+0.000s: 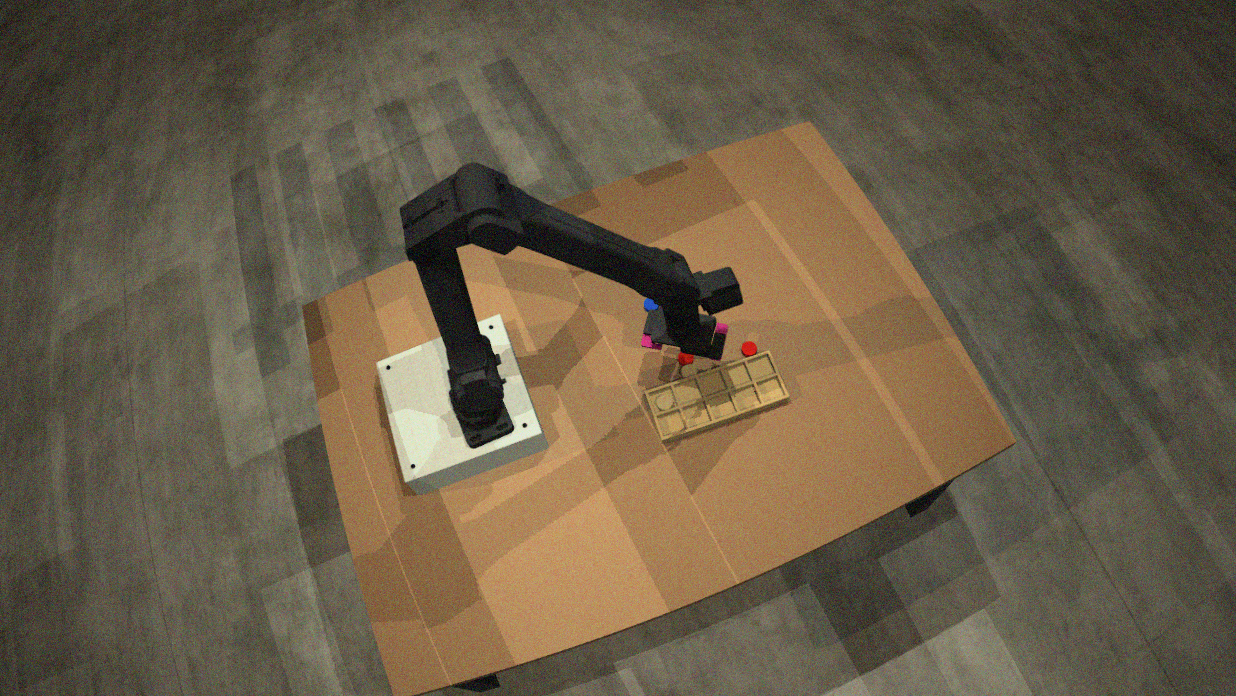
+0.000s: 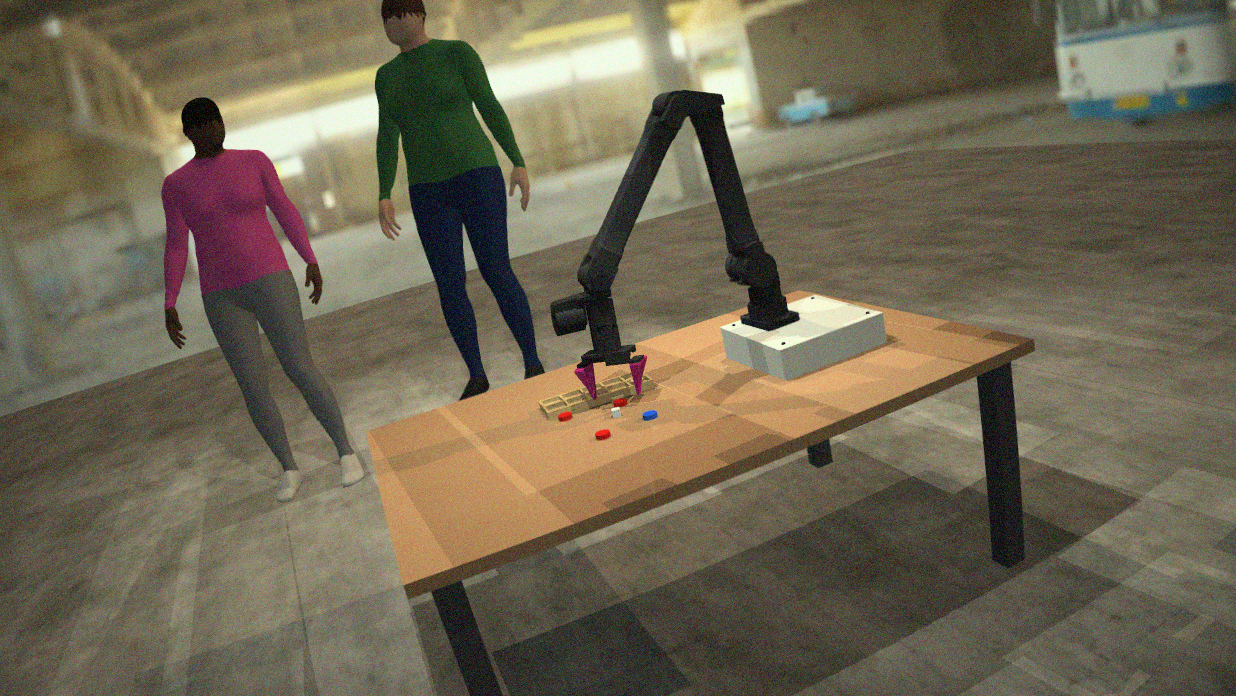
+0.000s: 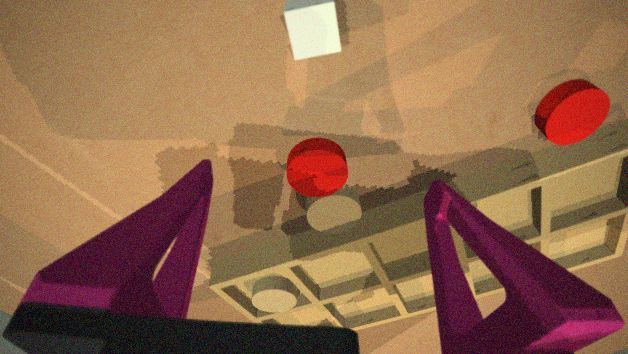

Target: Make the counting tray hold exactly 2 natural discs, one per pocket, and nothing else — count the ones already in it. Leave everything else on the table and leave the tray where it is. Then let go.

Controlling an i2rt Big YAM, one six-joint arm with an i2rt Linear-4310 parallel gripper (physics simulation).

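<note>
The tan counting tray (image 1: 726, 421) (image 3: 250, 261) has two rows of pockets. One natural disc (image 1: 664, 402) (image 3: 274, 300) lies in the corner pocket nearest the robot base, in the row nearer the loose discs. Another natural disc (image 1: 687, 370) (image 3: 334, 213) lies on the table just outside the tray's long wall. A red disc (image 1: 685, 357) (image 2: 620, 402) (image 3: 317, 172) is right beside it, close or touching. My gripper (image 2: 616, 396) (image 3: 324, 180) is open and empty, with its fingertips low above the table on either side of that red disc.
A second red disc (image 1: 749, 348) (image 2: 564, 416) (image 3: 575, 116) lies near the tray's far end. A white cube (image 2: 615, 413) (image 3: 315, 31), a blue disc (image 1: 650, 304) (image 2: 649, 415) and a third red disc (image 2: 602, 434) lie on the table, farther from the tray.
</note>
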